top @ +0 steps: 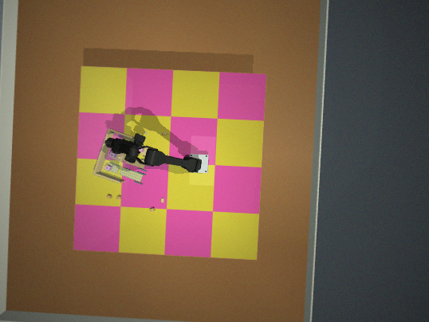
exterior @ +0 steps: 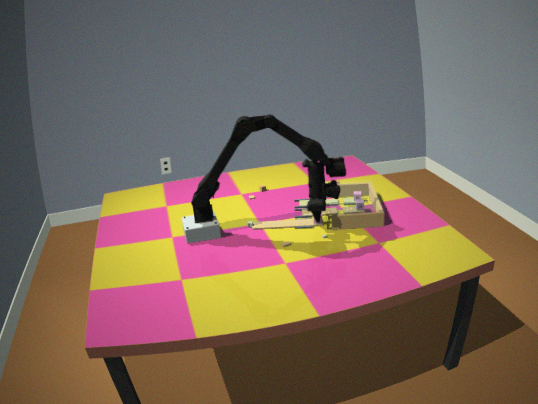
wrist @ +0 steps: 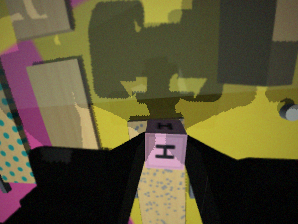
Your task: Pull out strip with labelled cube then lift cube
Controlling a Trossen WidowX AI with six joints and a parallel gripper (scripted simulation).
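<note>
Now: gripper tip 120 mm to the left of the grey peg, 10 mm past it and 10 mm above it.
</note>
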